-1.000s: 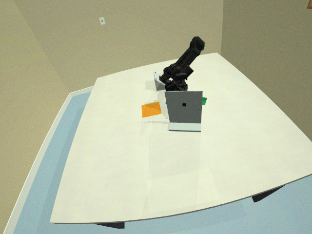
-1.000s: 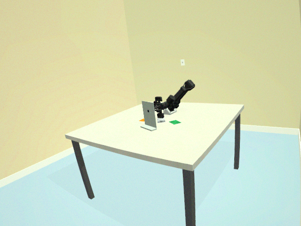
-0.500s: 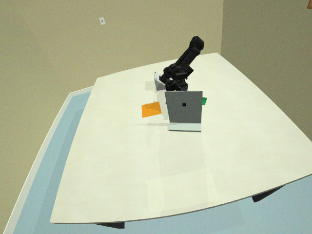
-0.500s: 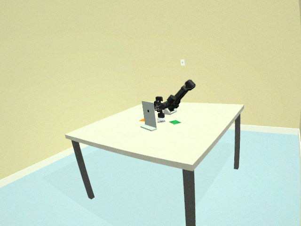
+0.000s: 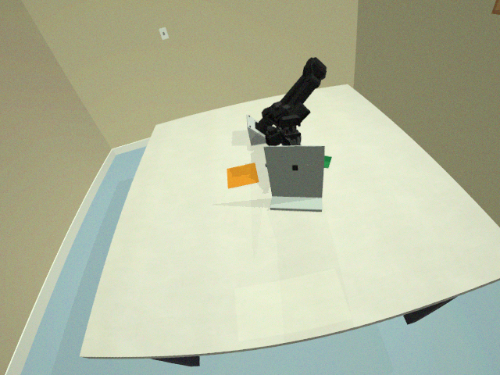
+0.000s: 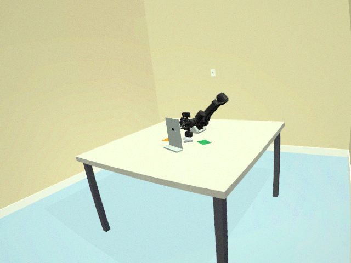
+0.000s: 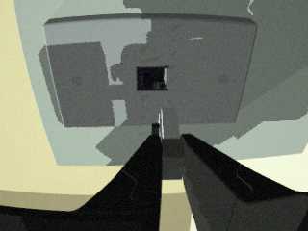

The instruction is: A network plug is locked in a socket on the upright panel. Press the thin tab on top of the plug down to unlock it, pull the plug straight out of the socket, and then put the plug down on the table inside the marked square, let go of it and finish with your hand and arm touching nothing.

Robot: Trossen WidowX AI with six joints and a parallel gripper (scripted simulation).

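Right now my gripper tip is 100 mm past the orange square, 210 mm to the left of it and 140 mm above it. Round my gripper tip: network plug: right at my gripper tip; green square: 130 mm behind, 100 mm to the left, 140 mm below; grey upright panel: 70 mm ahead, 20 mm to the right, 40 mm below.
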